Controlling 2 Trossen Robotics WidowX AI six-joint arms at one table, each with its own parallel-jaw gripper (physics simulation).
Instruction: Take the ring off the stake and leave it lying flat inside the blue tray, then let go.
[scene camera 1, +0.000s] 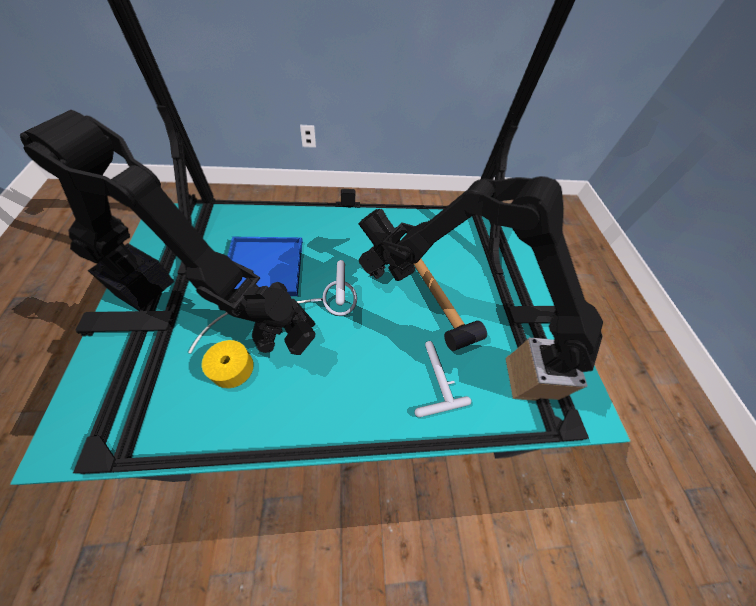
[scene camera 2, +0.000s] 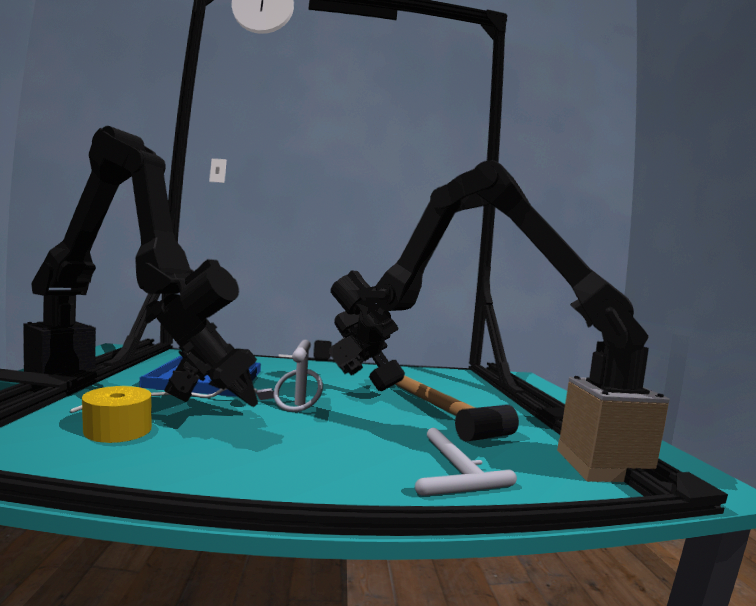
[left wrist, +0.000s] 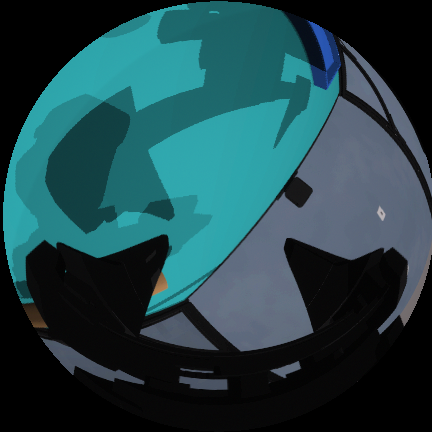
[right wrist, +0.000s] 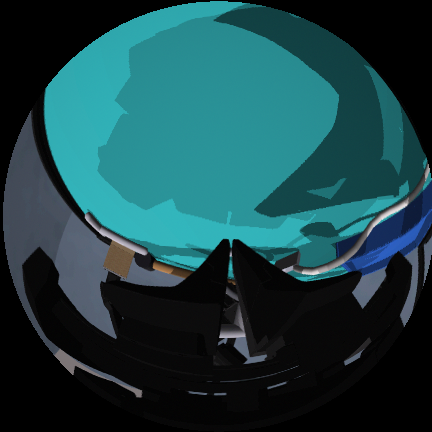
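Pixels of known places: left gripper, between the fingertips: (scene camera 2: 364, 364) (left wrist: 228, 243); right gripper, between the fingertips: (scene camera 1: 313, 323) (scene camera 2: 255, 404) (right wrist: 229, 244); left arm's base, origin of its link: (scene camera 1: 557, 360) (scene camera 2: 616, 387) (right wrist: 114, 272); right arm's base, origin of its link: (scene camera 1: 123, 265) (scene camera 2: 59, 325).
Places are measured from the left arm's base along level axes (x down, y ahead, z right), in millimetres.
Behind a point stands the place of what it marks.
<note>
The ring (scene camera 1: 339, 314) {x 109, y 471, z 126 mm} (scene camera 2: 297, 409) {x 110, y 466, z 124 mm} stands tilted around the grey-white stake (scene camera 1: 340, 280) {x 5, y 471, z 156 mm} (scene camera 2: 301, 381) {x 72, y 470, z 166 mm}. A short grey stub joins the ring's left side to a long curved rod. The blue tray (scene camera 1: 299, 265) {x 102, y 598, z 265 mm} (scene camera 2: 157, 376) {x 111, y 778, z 212 mm} lies behind and left of the ring; part of it shows in both wrist views. My right gripper (scene camera 1: 301, 344) (scene camera 2: 252, 398) {x 97, y 528, z 86 mm} (right wrist: 229, 244) {x 97, y 528, z 86 mm} is shut, its tips left of the ring and apart from it. In the right wrist view the fingers hide most of the ring. My left gripper (scene camera 1: 400, 271) (scene camera 2: 386, 376) (left wrist: 228, 243) {x 75, y 370, z 360 mm} is open and empty, right of the stake.
A yellow cylinder (scene camera 1: 227, 364) {x 67, y 683, z -43 mm} (scene camera 2: 116, 414) {x 79, y 665, z -71 mm} stands at the left. A mallet (scene camera 1: 465, 335) {x 68, y 165, z 77 mm} (scene camera 2: 485, 422) {x 82, y 167, z 59 mm} lies beneath and right of my left gripper. A white T-shaped piece (scene camera 1: 442, 405) {x 98, y 222, z -83 mm} (scene camera 2: 465, 482) {x 102, y 223, z -93 mm} lies at the front right. The black frame (scene camera 1: 340, 445) {x 97, y 432, z -177 mm} edges the table.
</note>
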